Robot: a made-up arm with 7 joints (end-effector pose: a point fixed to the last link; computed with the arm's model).
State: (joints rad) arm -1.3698 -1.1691 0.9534 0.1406 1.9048 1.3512 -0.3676
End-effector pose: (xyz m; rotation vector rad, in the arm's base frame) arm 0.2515 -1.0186 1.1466 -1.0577 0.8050 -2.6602
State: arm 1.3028 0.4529 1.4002 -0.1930 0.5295 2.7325 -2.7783
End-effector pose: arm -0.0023 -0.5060 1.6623 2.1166 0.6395 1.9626
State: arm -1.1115 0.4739 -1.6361 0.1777 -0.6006 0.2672 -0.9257
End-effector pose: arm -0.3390 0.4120 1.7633 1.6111 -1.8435 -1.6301
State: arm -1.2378 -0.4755 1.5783 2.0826 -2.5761 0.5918 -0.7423
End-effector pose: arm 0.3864 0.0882 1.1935 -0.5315 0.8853 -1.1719
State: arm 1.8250 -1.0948 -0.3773 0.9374 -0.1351 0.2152 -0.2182
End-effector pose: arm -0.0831 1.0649 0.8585 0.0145 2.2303 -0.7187
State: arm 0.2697 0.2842 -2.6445 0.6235 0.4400 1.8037 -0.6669
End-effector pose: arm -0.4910 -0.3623 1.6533 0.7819 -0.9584 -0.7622
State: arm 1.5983 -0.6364 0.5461 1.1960 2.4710 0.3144 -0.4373
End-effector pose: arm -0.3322 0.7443 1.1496 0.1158 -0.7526 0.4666
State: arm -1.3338 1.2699 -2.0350 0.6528 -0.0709 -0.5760 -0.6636
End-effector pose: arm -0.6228 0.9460 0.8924 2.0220 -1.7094 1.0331
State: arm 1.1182 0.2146 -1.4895 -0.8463 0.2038 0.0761 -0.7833
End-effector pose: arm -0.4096 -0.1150 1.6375 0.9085 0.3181 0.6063
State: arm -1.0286 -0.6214 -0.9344 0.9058 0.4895 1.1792 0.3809
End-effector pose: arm 0.0397 -0.8640 1.4109 2.0742 -0.8927 0.2031
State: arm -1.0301 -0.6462 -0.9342 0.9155 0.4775 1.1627 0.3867
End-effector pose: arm 0.0453 -0.8806 1.3888 2.1113 -0.9074 0.1643
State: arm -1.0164 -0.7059 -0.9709 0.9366 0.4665 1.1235 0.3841
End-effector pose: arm 0.0598 -0.9131 1.3408 2.1799 -0.9326 0.0511
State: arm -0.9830 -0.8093 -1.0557 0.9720 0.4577 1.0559 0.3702
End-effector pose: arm 0.0846 -0.9581 1.2612 2.2712 -0.9660 -0.1634
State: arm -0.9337 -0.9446 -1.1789 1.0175 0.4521 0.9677 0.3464
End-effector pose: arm 0.1163 -0.9998 1.1631 2.3445 -0.9960 -0.4616
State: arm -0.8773 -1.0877 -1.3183 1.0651 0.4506 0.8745 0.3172
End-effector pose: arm 0.1505 -1.0253 1.0705 2.3617 -1.0137 -0.7841
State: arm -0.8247 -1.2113 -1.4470 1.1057 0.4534 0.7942 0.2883
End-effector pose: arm 0.1834 -1.0338 1.0030 2.3232 -1.0183 -1.0551
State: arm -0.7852 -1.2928 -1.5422 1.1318 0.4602 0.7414 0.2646
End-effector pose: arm 0.2106 -1.0320 0.9683 2.2676 -1.0131 -1.2223
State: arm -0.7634 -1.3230 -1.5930 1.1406 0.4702 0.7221 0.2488
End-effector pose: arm 0.2272 -1.0270 0.9638 2.2324 -1.0018 -1.2781
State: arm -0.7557 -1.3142 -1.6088 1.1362 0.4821 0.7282 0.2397
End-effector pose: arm 0.2334 -1.0219 0.9793 2.2226 -0.9874 -1.2567
